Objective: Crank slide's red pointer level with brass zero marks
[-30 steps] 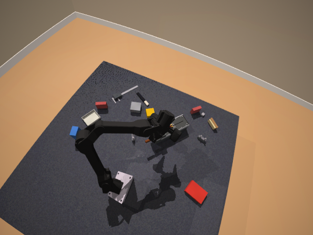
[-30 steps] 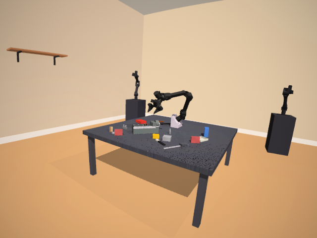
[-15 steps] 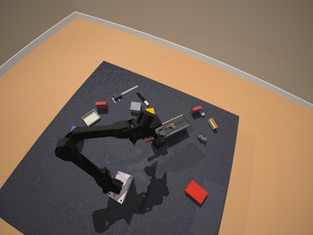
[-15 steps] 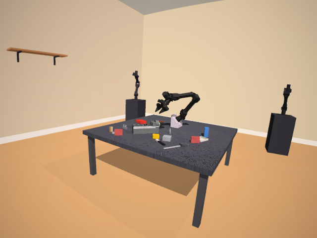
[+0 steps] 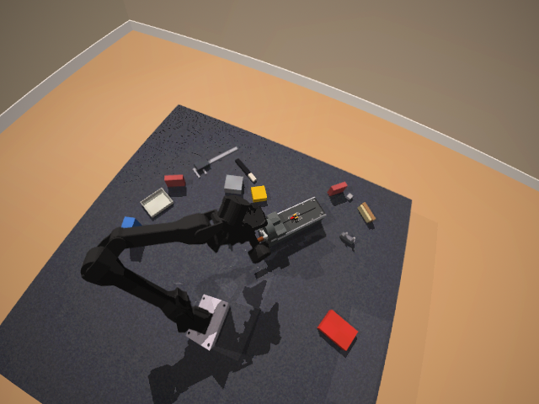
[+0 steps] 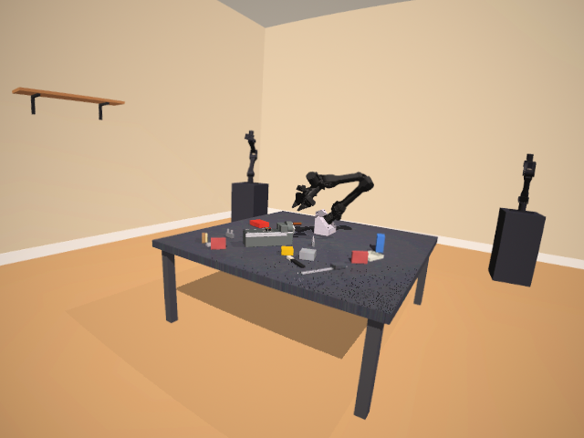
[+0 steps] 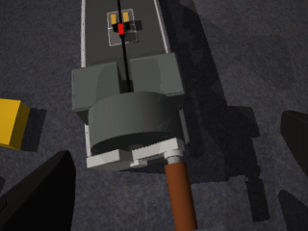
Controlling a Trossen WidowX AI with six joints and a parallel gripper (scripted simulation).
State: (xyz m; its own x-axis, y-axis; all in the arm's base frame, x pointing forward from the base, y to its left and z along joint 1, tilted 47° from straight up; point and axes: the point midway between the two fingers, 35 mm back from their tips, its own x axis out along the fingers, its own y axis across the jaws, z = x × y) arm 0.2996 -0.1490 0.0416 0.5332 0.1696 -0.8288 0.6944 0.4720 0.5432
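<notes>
Right now the brown crank handle is 90 mm below my gripper tip, 20 mm behind it and 10 mm to the left of it. The rest, counted from my gripper tip: grey block: 220 mm ahead, 190 mm to the left, 170 mm below; yellow block: 210 mm ahead, 180 mm below, 70 mm to the left; red pointer: 120 mm ahead, 110 mm below, 90 mm to the right.
</notes>
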